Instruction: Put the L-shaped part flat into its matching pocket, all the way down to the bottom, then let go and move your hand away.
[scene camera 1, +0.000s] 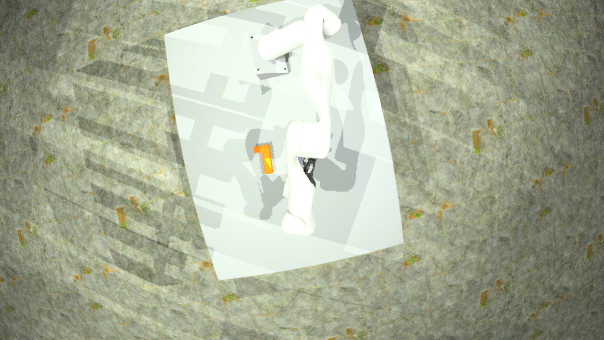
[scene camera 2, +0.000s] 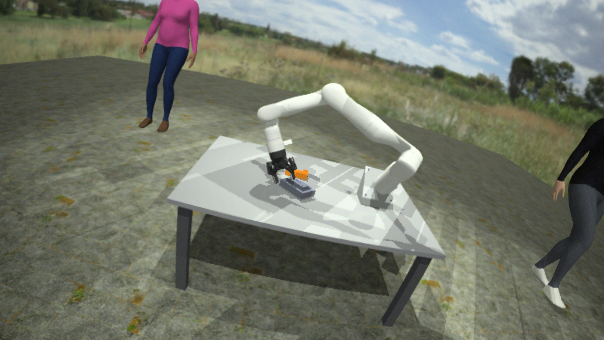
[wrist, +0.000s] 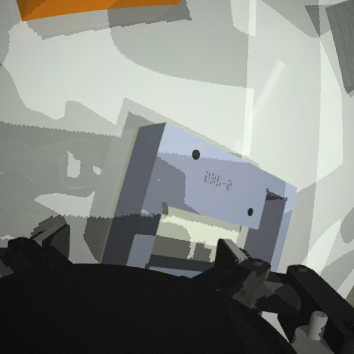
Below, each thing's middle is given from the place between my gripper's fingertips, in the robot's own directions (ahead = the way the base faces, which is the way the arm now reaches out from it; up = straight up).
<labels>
Now: the grey pocket block (wrist: 178, 193) 60 mm behind my hand, 20 mm to the left of it and 10 mm below it.
</labels>
